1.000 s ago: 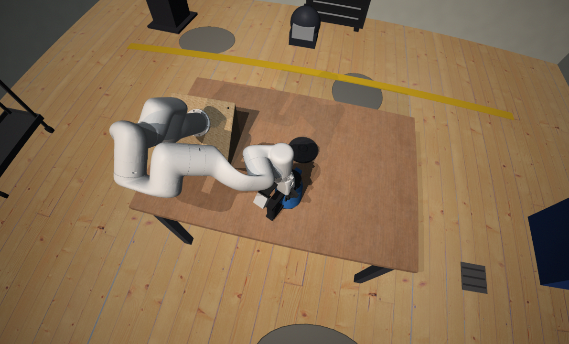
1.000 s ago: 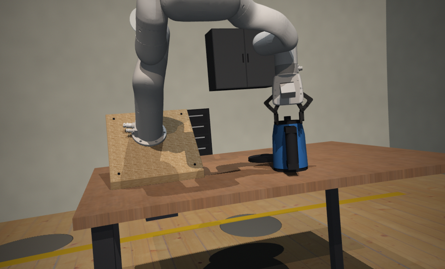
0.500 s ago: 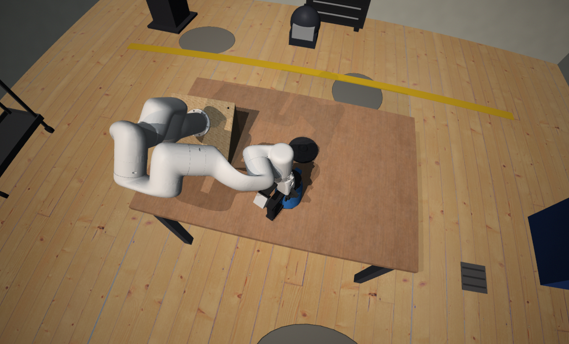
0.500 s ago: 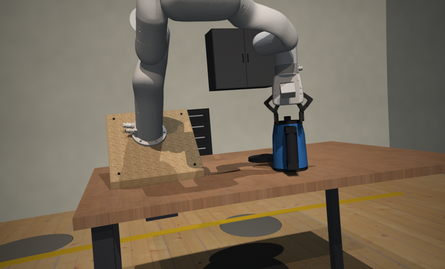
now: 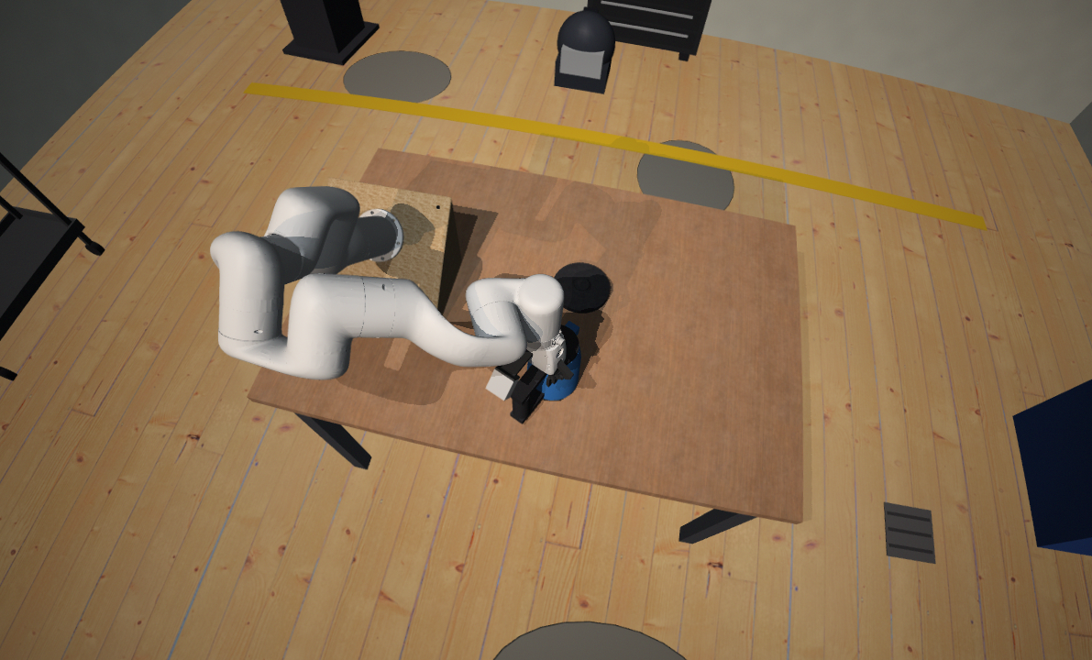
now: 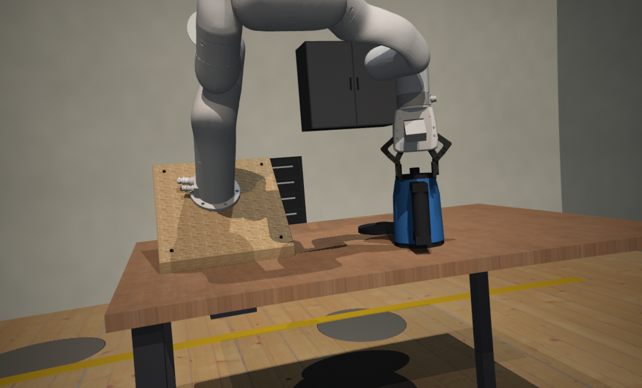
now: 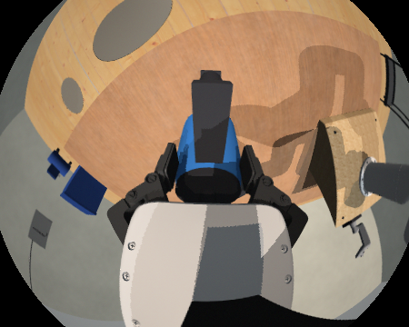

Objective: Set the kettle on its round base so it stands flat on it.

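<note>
Now: hand 10 mm short of the blue kettle, 30 mm to the right of it and 80 mm above it. From my hand the other things lie so: round black base: 10 mm ahead, 330 mm to the left, 170 mm below.
</note>
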